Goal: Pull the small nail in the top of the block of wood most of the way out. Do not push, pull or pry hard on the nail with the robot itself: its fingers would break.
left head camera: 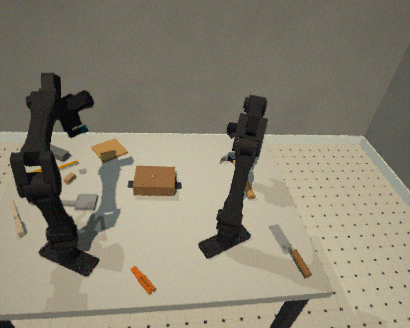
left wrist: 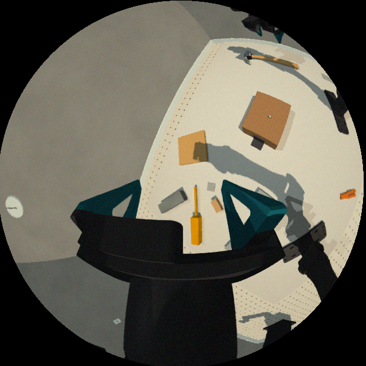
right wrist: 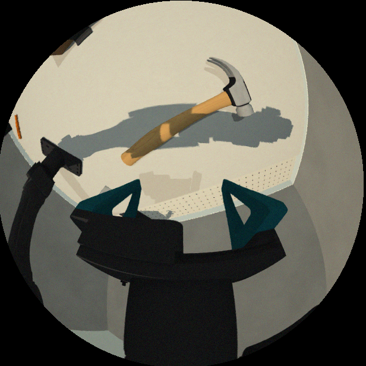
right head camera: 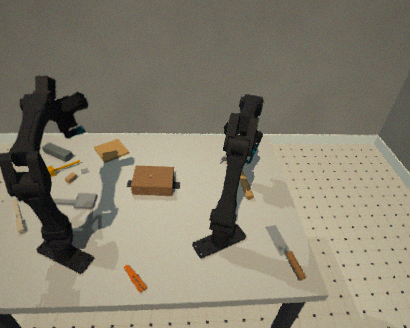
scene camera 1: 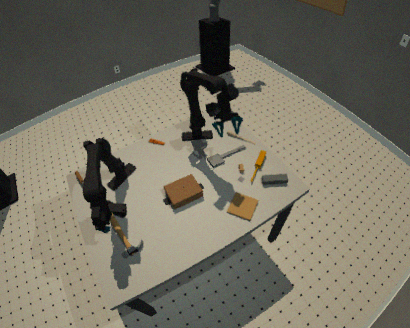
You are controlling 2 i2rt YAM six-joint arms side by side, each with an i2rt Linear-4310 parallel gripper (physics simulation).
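Places are measured from the left arm's base along level axes (x ahead, y down, z left), in centimetres.
Pixels of known places: left gripper, fingertip midpoint: (left head camera: 81, 119) (right head camera: 79, 121) (scene camera 1: 229, 135); right gripper, fingertip midpoint: (right head camera: 251, 156) (scene camera 1: 107, 223); left arm's base at its link origin: (left head camera: 69, 257) (right head camera: 65, 255) (scene camera 1: 197, 136); right arm's base at its link origin: (left head camera: 224, 241) (right head camera: 219, 241) (scene camera 1: 122, 176).
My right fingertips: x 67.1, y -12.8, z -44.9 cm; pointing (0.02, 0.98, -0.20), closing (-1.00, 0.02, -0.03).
Note:
For each thing: its top centre in the pictures, then the offset to it from my right fingertips. "pt": a spot on its surface instead.
- brown wood block at its top centre: (left head camera: 154, 174) (right head camera: 153, 174) (scene camera 1: 182, 187) dx -22.9, dy +6.8, dz +35.6 cm
- small nail at its top centre: (left head camera: 152, 175) (right head camera: 150, 175) dx -24.1, dy +6.8, dz +36.1 cm
- claw hammer at its top centre: (right head camera: 238, 172) (left head camera: 238, 172) (scene camera 1: 122, 229) dx -1.7, dy +9.7, dz +4.3 cm
- yellow screwdriver at its top centre: (right head camera: 53, 167) (scene camera 1: 258, 164) dx -36.7, dy +9.6, dz +78.3 cm
- grey block at its top centre: (left head camera: 52, 149) (right head camera: 56, 149) (scene camera 1: 275, 177) dx -26.4, dy +9.4, dz +86.0 cm
- tan square board at its top centre: (left head camera: 109, 148) (right head camera: 111, 149) (scene camera 1: 243, 205) dx -12.1, dy +11.7, dz +65.7 cm
- grey flat-headed tool at its top centre: (left head camera: 63, 200) (right head camera: 63, 198) (scene camera 1: 228, 153) dx -48.0, dy +11.2, dz +62.6 cm
- orange tool at its top centre: (left head camera: 142, 278) (right head camera: 134, 277) dx -64.0, dy +11.8, dz +18.4 cm
- wood-handled blade at a spot on its surface: (left head camera: 301, 263) pt dx -38.1, dy +9.0, dz -29.2 cm
The brown wood block (left head camera: 155, 189) (right head camera: 153, 190) (scene camera 1: 184, 191) (left wrist: 265, 127) lies mid-table, with dark tabs at two sides. The small nail (left head camera: 152, 176) (right head camera: 150, 176) (left wrist: 270, 116) shows as a pale dot in its top. The claw hammer (scene camera 1: 119, 232) (left wrist: 275, 61) (right wrist: 167, 131) lies on the table; the right arm partly hides it in both head views. My right gripper (right wrist: 181, 183) (left wrist: 270, 37) is open and empty, raised above the table near the hammer. My left gripper (left wrist: 181, 184) (scene camera 1: 227, 134) is open and empty, high above the table on the screwdriver's side.
A yellow screwdriver (left wrist: 196, 229) (scene camera 1: 260, 159), a grey block (left wrist: 171, 201) (scene camera 1: 274, 180), a tan square board (left wrist: 185, 156) (scene camera 1: 243, 211) and a grey flat-headed tool (left head camera: 87, 202) lie on the left arm's side. An orange tool (left head camera: 143, 280) and a wood-handled blade (left head camera: 301, 263) lie nearer the arm bases.

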